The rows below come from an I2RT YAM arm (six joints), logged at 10 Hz.
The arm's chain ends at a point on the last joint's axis. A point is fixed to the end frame.
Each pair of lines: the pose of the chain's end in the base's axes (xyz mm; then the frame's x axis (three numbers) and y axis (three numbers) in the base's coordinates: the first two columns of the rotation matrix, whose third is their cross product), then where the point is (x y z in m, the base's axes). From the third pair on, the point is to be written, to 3 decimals.
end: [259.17 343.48 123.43 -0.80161 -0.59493 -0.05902 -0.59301 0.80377 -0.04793]
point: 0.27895 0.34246 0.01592
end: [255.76 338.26 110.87 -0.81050 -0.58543 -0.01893 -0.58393 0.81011 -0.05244]
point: 0.27230 0.33406 0.00290
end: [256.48 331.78 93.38 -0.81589 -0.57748 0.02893 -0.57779 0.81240 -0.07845]
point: 0.270 0.322 -0.015
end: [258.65 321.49 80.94 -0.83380 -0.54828 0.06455 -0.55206 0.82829 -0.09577]
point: 0.270 0.308 -0.027
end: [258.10 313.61 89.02 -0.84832 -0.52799 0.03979 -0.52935 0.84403 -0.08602]
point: 0.271 0.302 -0.019
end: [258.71 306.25 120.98 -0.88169 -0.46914 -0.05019 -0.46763 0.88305 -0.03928]
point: 0.277 0.303 0.013
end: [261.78 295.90 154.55 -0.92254 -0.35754 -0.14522 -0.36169 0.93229 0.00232]
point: 0.287 0.298 0.048
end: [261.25 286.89 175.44 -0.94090 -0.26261 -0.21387 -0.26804 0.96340 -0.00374]
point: 0.294 0.288 0.071
